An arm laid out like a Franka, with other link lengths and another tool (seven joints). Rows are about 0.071 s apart.
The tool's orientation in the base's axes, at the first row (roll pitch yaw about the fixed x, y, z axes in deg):
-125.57, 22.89, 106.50
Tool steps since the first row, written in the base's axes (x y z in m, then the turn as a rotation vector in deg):
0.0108, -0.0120, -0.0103, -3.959, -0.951, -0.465
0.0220, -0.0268, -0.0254, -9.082, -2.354, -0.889
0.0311, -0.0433, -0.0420, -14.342, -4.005, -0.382
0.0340, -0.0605, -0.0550, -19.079, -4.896, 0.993
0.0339, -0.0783, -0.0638, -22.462, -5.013, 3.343
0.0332, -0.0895, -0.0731, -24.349, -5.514, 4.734
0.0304, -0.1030, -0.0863, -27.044, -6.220, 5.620
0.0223, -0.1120, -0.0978, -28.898, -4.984, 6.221
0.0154, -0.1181, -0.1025, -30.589, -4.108, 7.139
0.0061, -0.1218, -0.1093, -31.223, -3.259, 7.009
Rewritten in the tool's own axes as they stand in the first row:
-0.0094, 0.0164, 0.0032, 0.377, -2.084, 3.508
-0.0195, 0.0370, 0.0099, 0.643, -4.890, 8.030
-0.0300, 0.0576, 0.0196, 0.363, -8.448, 12.263
-0.0409, 0.0716, 0.0322, 0.281, -12.423, 15.315
-0.0532, 0.0806, 0.0450, 0.149, -16.359, 16.529
-0.0593, 0.0886, 0.0555, -0.341, -18.554, 17.358
-0.0654, 0.0986, 0.0706, -0.604, -20.866, 19.129
-0.0667, 0.1032, 0.0866, 0.739, -22.688, 19.580
-0.0685, 0.1031, 0.0968, 1.598, -24.592, 19.905
-0.0667, 0.1027, 0.1088, 2.565, -25.022, 20.049

